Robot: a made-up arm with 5 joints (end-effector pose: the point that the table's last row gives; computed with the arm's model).
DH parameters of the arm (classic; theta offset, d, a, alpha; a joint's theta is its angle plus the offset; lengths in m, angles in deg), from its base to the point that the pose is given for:
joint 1: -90 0.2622 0.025 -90
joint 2: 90 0.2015 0.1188 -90
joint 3: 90 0.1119 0.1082 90
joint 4: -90 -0.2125 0.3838 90
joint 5: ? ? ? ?
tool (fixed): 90 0.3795 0 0
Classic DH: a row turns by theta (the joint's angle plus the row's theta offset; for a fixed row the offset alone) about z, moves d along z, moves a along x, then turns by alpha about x.
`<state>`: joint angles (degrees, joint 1 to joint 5).
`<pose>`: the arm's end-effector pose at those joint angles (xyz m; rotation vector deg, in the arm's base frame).
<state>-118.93 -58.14 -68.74 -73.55 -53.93</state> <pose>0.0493 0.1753 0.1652 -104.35 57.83 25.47</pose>
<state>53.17 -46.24 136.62 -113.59 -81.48</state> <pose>0.3265 0.2607 0.0715 -4.33 58.39 104.28</pose>
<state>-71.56 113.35 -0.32 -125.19 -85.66</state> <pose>-0.0593 -0.1354 0.3242 -65.31 -118.98 -58.72</pose>
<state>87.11 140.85 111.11 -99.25 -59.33</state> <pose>0.0168 0.5481 0.4396 -126.45 -16.97 -33.97</pose>
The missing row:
joint 5: 0 -0.0309 -0.0787 90
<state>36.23 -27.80 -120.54 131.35 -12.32</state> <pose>-0.0862 -0.1456 -0.4262 103.65 -24.99 -31.78</pose>
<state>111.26 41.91 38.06 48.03 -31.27</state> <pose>0.1162 0.4056 0.6010 -55.25 29.41 85.73</pose>
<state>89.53 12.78 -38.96 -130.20 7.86</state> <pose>-0.1840 -0.0299 0.7848 5.55 43.77 -140.52</pose>
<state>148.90 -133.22 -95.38 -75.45 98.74</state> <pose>-0.1335 -0.3939 0.0102 119.92 63.04 -71.36</pose>
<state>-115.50 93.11 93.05 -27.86 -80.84</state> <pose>-0.2083 -0.3480 0.3621 2.60 -32.17 -19.34</pose>
